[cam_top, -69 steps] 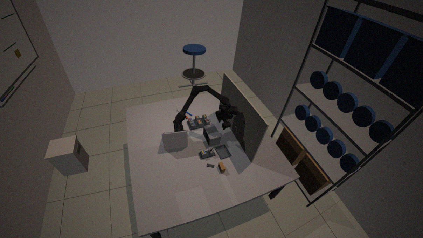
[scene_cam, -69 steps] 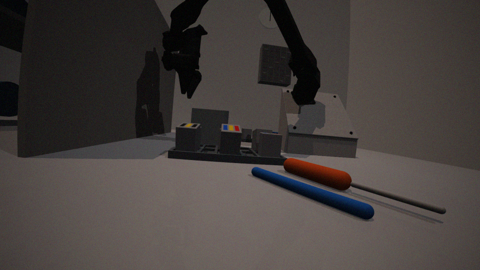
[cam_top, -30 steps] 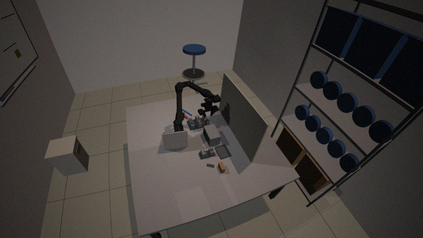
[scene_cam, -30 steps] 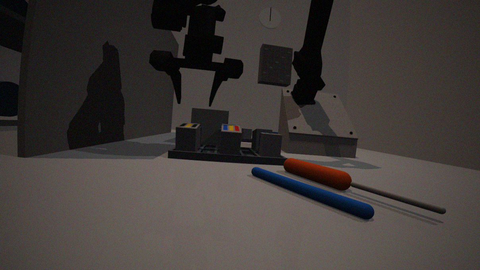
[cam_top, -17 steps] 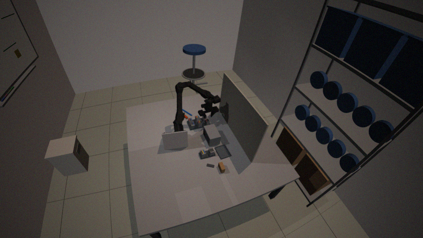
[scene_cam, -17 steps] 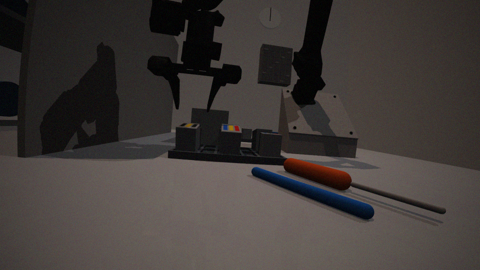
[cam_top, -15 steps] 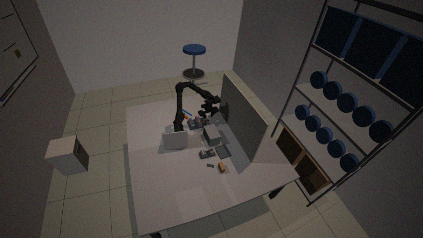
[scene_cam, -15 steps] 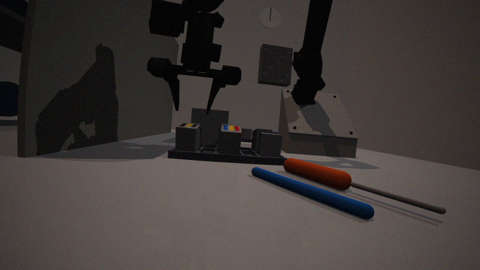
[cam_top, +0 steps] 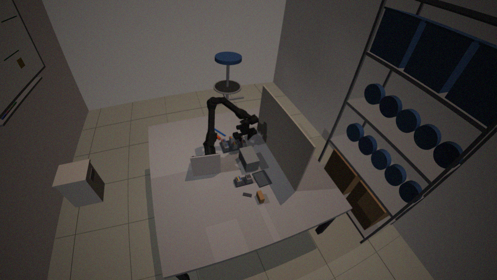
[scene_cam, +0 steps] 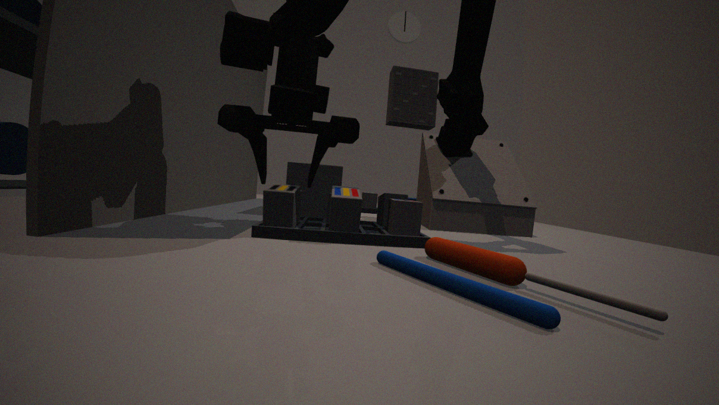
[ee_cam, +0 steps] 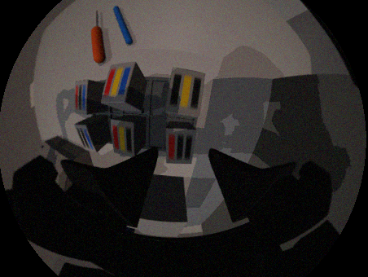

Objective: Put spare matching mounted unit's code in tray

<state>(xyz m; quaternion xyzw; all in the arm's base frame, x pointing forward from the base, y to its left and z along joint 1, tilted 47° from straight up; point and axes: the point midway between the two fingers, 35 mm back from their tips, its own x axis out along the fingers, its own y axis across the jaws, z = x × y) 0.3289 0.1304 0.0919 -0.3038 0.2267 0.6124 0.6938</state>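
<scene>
The grey spare lies 2 cm below my gripper tip. Also, from my gripper tip: blue pen (14 cm behind, 22 cm to the left, 5 cm below); mounted unit (4 cm behind, 17 cm to the right, 1 cm below); upright board (19 cm ahead, 19 cm to the right, 17 cm above).
</scene>
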